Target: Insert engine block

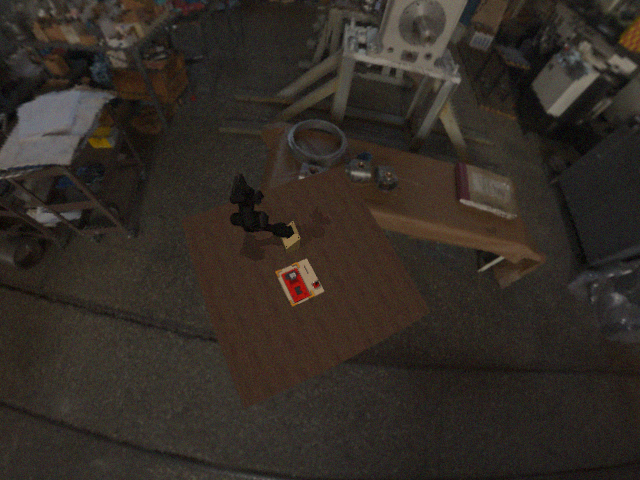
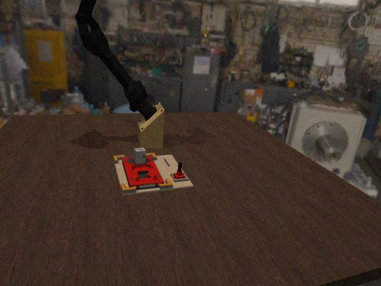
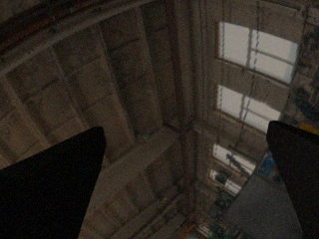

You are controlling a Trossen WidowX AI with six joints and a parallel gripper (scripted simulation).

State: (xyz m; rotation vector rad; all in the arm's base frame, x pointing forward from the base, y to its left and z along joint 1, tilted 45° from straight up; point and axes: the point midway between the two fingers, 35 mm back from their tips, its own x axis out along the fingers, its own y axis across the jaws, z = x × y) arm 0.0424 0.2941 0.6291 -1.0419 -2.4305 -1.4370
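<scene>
Right now the engine block is 750 mm below my gripper tip, 240 mm ahead of it and 170 mm to the left of it.
</scene>
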